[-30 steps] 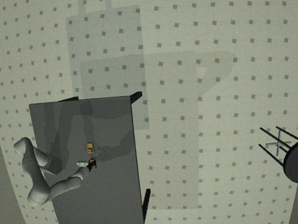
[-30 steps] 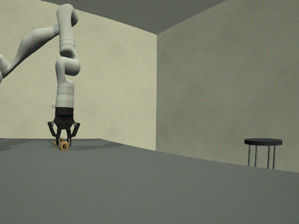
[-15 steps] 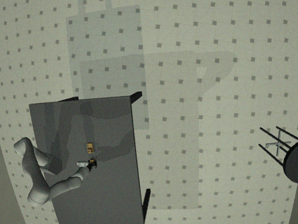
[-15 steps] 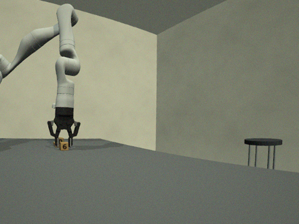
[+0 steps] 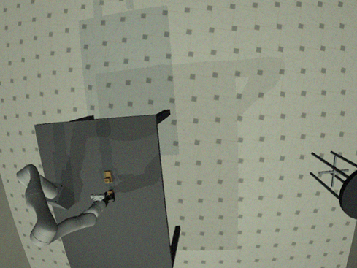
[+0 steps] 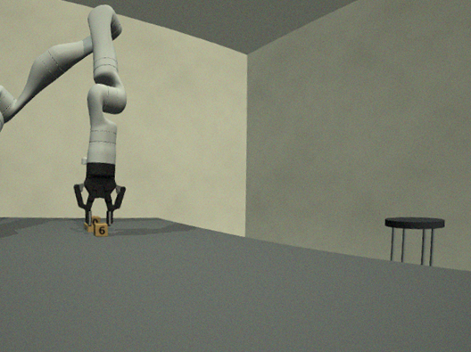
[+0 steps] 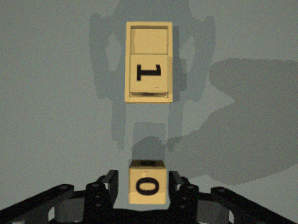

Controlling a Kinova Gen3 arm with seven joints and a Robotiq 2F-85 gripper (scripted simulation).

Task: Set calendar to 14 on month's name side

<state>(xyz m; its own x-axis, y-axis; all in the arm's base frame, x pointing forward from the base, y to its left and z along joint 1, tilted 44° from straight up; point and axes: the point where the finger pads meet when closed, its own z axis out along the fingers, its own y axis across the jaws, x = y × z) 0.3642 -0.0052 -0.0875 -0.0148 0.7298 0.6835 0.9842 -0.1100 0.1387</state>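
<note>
The number cube lies 3 cm below my hand. Also, from my hand: wooden tray: 11 cm to the left, 3 cm below.
</note>
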